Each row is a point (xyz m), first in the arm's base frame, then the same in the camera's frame.
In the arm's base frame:
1: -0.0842 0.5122 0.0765
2: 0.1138 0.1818 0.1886
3: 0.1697 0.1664 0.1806
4: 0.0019 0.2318 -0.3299
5: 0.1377 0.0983 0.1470
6: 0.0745 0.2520 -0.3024
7: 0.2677 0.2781 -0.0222
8: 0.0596 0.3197 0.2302
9: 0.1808 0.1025 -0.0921
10: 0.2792 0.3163 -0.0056
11: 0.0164 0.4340 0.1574
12: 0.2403 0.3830 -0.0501
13: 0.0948 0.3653 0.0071
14: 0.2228 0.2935 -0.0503
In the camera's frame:
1: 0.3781 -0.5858 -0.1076
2: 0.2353 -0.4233 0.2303
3: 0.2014 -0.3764 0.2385
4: 0.6254 -0.1591 -0.0184
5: 0.2617 -0.3516 0.2888
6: 0.5490 -0.1373 -0.0293
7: 0.2254 -0.2114 0.0503
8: 0.2193 -0.5329 0.1234
9: 0.3742 -0.1618 0.1869
10: 0.1978 -0.2280 0.0215
11: 0.2704 -0.5495 -0.0083
12: 0.2392 -0.2452 -0.0556
13: 0.3185 -0.3730 -0.0095
14: 0.2731 -0.2266 0.0270

